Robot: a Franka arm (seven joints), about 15 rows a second.
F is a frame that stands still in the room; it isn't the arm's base.
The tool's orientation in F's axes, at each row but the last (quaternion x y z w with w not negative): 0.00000, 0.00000, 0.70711, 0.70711; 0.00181, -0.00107, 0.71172, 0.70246; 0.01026, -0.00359, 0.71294, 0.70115; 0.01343, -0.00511, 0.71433, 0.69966; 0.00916, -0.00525, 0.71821, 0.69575; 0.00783, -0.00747, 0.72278, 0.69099; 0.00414, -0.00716, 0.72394, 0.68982; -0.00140, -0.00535, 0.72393, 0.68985; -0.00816, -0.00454, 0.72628, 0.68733; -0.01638, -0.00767, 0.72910, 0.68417
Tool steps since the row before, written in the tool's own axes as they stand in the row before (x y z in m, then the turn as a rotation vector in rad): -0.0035, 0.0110, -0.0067, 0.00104, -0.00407, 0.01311; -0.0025, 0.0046, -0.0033, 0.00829, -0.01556, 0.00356; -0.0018, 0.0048, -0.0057, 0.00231, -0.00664, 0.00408; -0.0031, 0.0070, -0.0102, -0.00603, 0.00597, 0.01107; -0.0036, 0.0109, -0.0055, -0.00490, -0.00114, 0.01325; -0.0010, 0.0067, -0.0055, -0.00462, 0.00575, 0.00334; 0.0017, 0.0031, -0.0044, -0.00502, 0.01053, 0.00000; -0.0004, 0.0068, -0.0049, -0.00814, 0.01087, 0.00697; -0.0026, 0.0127, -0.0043, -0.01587, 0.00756, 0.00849; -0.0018, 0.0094, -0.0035, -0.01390, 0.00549, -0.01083
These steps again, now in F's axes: -0.0110, -0.0035, -0.0067, 0.00407, 0.00104, 0.01311; -0.0046, -0.0025, -0.0033, 0.01545, 0.00848, 0.00358; -0.0048, -0.0018, -0.0057, 0.00664, 0.00234, 0.00406; -0.0071, -0.0030, -0.0102, -0.00571, -0.00644, 0.01098; -0.0108, -0.0038, -0.0055, 0.00137, -0.00513, 0.01314; -0.0067, -0.0012, -0.0055, -0.00553, -0.00494, 0.00324; -0.0032, 0.0016, -0.0044, -0.01028, -0.00552, -0.00013; -0.0067, -0.0007, -0.0050, -0.01053, -0.00869, 0.00682; -0.0125, -0.0033, -0.0045, -0.00683, -0.01622, 0.00844; -0.0091, -0.0024, -0.0038, -0.00422, -0.01434, -0.01082
